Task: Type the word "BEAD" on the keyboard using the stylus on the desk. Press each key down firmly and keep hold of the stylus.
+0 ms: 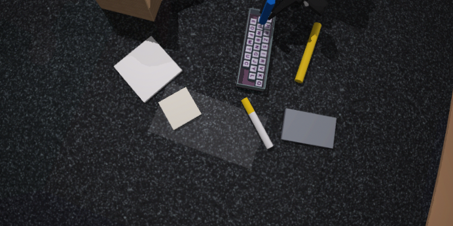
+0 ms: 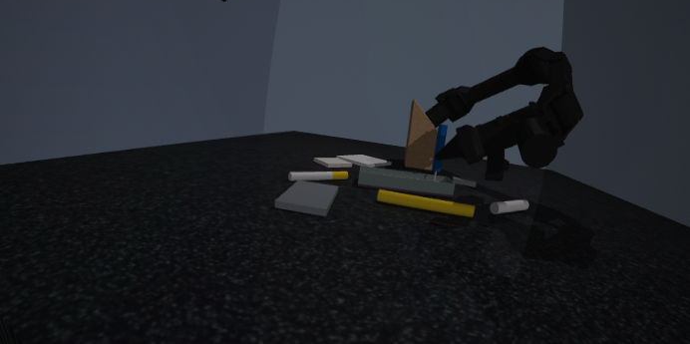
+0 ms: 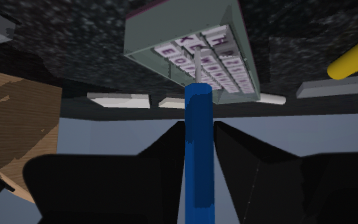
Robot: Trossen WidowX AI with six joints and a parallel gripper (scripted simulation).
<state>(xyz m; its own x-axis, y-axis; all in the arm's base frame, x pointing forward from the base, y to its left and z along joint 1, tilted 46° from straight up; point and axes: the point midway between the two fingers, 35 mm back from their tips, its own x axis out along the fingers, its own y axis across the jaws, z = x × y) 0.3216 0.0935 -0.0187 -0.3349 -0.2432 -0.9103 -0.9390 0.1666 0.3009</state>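
Right now the yellow rod is 13 cm ahead of my gripper tip, 1 cm to the right of it and 6 cm below it. From my gripper tip the other things lie so: stylus tip 5 cm below; blue stylus 1 cm below; small grey block 12 cm behind, 8 cm to the left, 6 cm below.
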